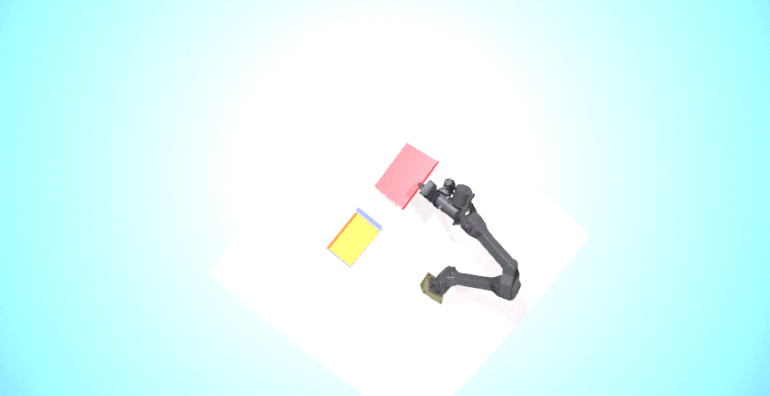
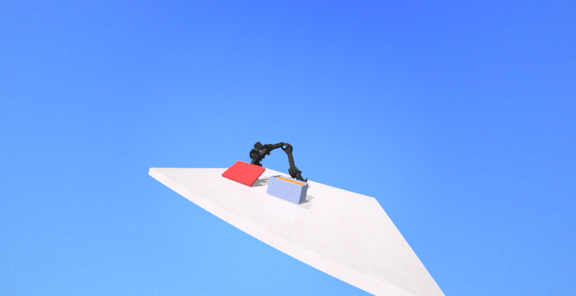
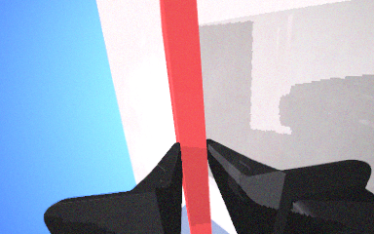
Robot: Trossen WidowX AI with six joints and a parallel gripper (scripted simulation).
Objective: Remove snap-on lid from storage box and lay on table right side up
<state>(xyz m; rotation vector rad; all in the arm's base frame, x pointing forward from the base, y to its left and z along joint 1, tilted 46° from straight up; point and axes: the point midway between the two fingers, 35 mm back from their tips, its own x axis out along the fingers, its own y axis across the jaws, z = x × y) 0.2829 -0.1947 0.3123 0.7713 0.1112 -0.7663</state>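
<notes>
Now: gripper tip 70 mm short of the red lid, 10 mm to the left of it and 40 mm above it. Also, from my gripper tip: storage box: 130 mm ahead, 340 mm to the left, 60 mm below.
</notes>
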